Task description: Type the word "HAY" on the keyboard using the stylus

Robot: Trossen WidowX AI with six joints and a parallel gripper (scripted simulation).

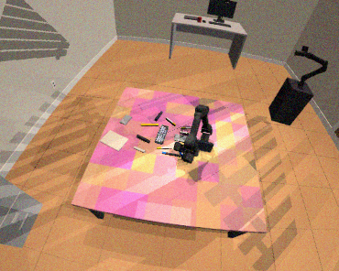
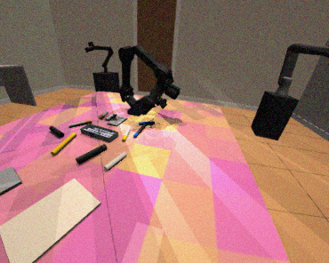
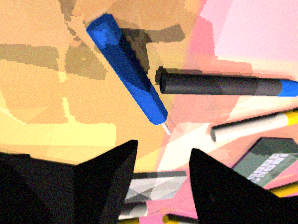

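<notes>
Right now my gripper tip is 60 mm above the blue stylus, 10 mm to the left of it and 10 mm short of it. Round my gripper tip: yellow marker: 330 mm ahead, 220 mm to the right, 50 mm below; then blue-tipped pen: 110 mm ahead, 60 mm below, 20 mm to the left; then white sheet: 560 mm ahead, 60 mm below, 30 mm to the left.
</notes>
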